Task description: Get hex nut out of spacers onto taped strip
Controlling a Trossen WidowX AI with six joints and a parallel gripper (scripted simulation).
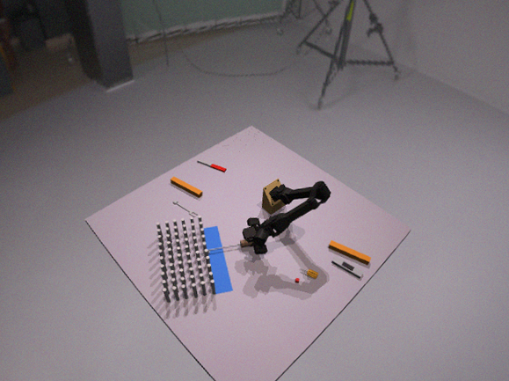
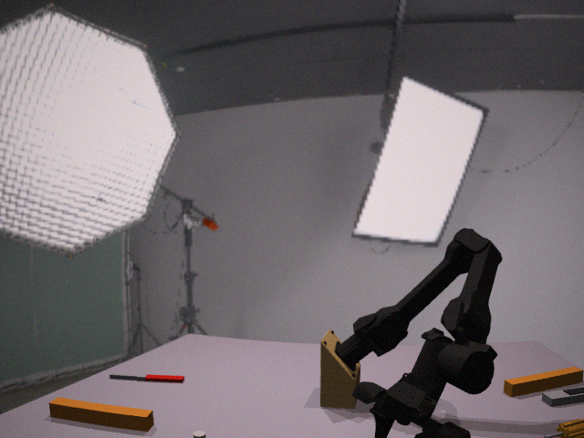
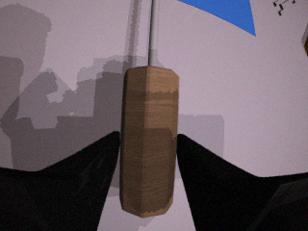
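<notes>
Right now the hook tool is 90 mm ahead of my gripper tip and 60 mm to the right of it. The rest, counted from my gripper tip: red cube (310 mm to the left, 10 mm below); then blue taped strip (170 mm ahead, 60 mm to the right, 20 mm below); then small yellow tool (340 mm to the left, 70 mm behind).
</notes>
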